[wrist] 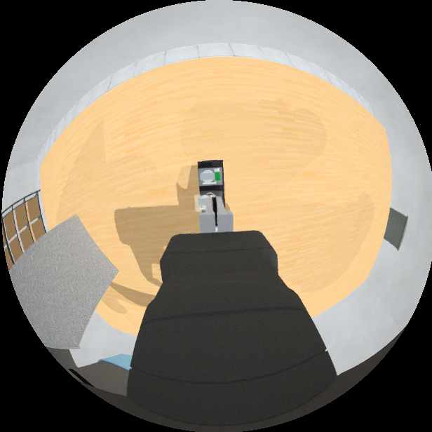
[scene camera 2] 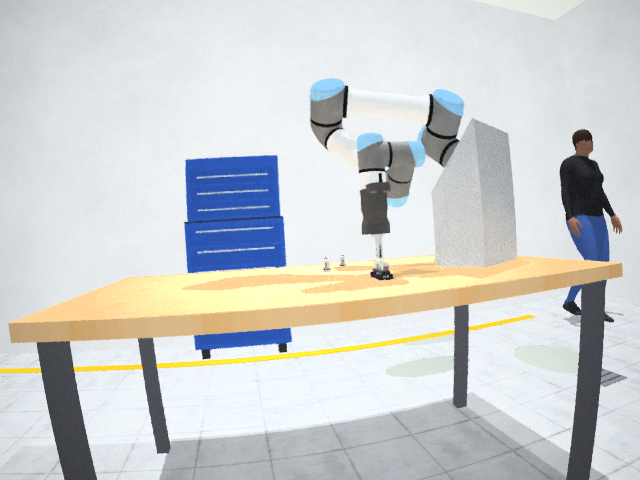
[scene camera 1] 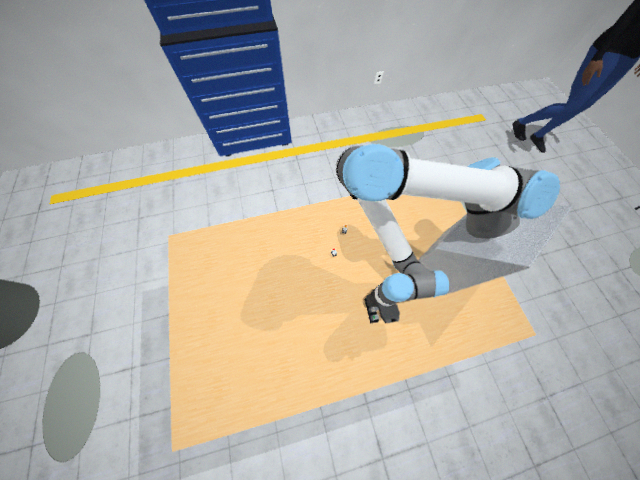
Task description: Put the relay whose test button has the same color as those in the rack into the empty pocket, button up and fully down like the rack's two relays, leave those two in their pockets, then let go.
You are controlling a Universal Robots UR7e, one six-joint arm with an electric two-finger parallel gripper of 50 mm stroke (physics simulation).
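Places are measured from the arm's base along level axes (x ahead, y left, z up), in millimetres.
Pixels of known places: gripper, between the fingertips: (scene camera 2: 379,257) (scene camera 1: 373,308); arm's base, origin of its link: (scene camera 2: 470,167) (scene camera 1: 491,224).
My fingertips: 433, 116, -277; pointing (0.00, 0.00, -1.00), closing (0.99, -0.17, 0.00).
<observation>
Ahead of a thing's pixels: the offset from my fingertips to its top centre, as dx, dy, dz. Level surfaces: height alone.
The black rack (scene camera 1: 374,321) (scene camera 2: 383,276) (wrist: 210,163) stands on the table under my gripper. In the wrist view a relay with a green button (wrist: 208,176) sits button up in the far pocket. Part of another clear relay (wrist: 202,202) shows beside my fingers; its button and the rack's near part are hidden. My gripper (scene camera 2: 379,257) (wrist: 214,205) is shut and empty, pointing down close over the rack's middle. Two loose relays stand apart on the table: one with a red button @(+64, -293, -12) (scene camera 1: 333,252) (scene camera 2: 326,264), one with an orange-red button @(-28, -388, -12) (scene camera 1: 344,229) (scene camera 2: 342,260).
The wooden table @(dz -56) (scene camera 1: 222,361) (scene camera 2: 155,304) (wrist: 300,175) carries the rack and relays. The grey, slanted robot pedestal (scene camera 1: 485,253) (scene camera 2: 473,206) (wrist: 60,285) rises at its right side. A blue drawer cabinet (scene camera 1: 232,82) (scene camera 2: 235,232) and a person (scene camera 1: 594,87) (scene camera 2: 586,186) are beyond the table.
</observation>
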